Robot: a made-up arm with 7 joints.
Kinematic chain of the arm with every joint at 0, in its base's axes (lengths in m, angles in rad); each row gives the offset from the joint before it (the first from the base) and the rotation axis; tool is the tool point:
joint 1: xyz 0 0 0.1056 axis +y
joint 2: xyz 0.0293 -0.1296 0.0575 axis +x
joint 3: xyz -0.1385 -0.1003 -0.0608 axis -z
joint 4: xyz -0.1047 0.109 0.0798 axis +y
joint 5: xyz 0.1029 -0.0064 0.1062 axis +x
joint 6: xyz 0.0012 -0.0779 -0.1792 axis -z
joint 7: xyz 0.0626 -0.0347 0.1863 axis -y
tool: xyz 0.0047 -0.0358 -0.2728
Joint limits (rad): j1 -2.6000..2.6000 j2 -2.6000..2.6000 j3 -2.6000..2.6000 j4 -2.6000..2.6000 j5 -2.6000..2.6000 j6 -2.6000..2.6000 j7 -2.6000..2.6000
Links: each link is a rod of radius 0.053 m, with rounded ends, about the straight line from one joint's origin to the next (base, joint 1, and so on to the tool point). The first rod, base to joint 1, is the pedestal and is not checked.
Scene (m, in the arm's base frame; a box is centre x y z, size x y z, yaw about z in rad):
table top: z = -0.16
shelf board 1: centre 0.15 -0.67 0.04 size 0.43 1 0.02 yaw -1.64
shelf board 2: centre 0.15 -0.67 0.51 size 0.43 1 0.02 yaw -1.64
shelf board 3: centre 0.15 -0.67 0.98 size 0.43 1 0.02 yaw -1.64
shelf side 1: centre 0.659 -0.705 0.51 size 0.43 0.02 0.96 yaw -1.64
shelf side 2: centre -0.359 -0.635 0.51 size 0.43 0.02 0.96 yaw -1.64
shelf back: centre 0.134 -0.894 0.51 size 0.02 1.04 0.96 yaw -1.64
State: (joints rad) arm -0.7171 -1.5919 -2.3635 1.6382 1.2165 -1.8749 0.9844
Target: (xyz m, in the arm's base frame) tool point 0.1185 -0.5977 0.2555
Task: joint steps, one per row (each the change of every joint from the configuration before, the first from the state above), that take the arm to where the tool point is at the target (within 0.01 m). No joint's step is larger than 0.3 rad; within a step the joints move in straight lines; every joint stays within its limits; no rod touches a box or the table.
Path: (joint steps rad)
1: 0.2548 -0.0397 0.0236 0.1200 -0.0307 -0.0175 -0.1321
2: 0.2549 -0.0398 0.0236 0.1200 -0.0307 -0.0174 -0.1322
3: 0.2548 -0.0397 0.0236 0.1200 -0.0307 -0.0175 -0.1321
4: 0.2548 -0.0397 0.0236 0.1201 -0.0307 -0.0174 -0.1322
5: 0.2548 -0.0397 0.0236 0.1200 -0.0307 -0.0175 -0.1321
6: -0.1451 0.1949 -0.0709 -0.0617 -0.2568 0.2787 -0.1121
7: -0.1451 0.1950 -0.0709 -0.0616 -0.2568 0.2788 -0.1120
8: -0.1451 0.1950 -0.0709 -0.0617 -0.2568 0.2787 -0.1120
9: -0.1451 0.1950 -0.0709 -0.0617 -0.2568 0.2788 -0.1120
10: -0.1451 0.1949 -0.0709 -0.0616 -0.2568 0.2787 -0.1121
11: 0.1299 0.0362 0.0000 0.0429 0.1715 -0.0573 0.2823
12: 0.1299 0.0362 0.0000 0.0429 0.1714 -0.0574 0.2823
13: 0.1299 0.0362 0.0000 0.0430 0.1715 -0.0573 0.2823

